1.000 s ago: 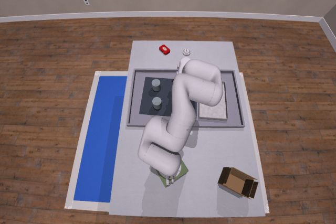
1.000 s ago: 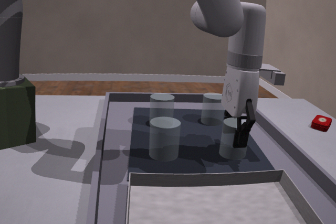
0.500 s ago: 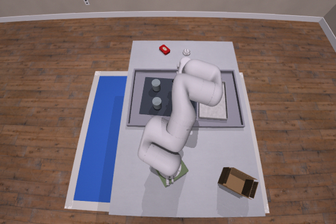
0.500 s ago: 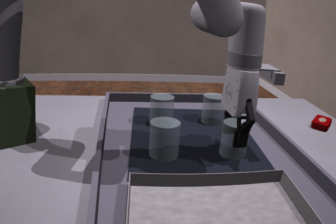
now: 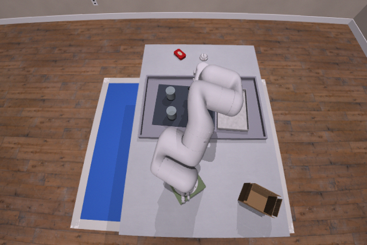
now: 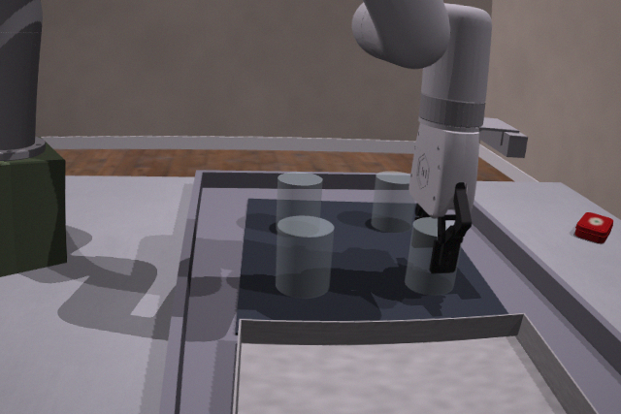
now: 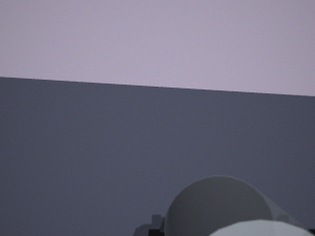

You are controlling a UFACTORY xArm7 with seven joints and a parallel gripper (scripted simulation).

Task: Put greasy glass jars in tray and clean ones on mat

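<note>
The pale tray is 220 mm to the right of my hand, 110 mm behind it and 40 mm below it. The rest, counted from my hand: small white round object (350 mm ahead, 70 mm to the right, 40 mm below); then red box (380 mm ahead, 130 mm to the left, 40 mm below); then dark drying mat (100 mm to the left, 60 mm behind, 50 mm below).
</note>
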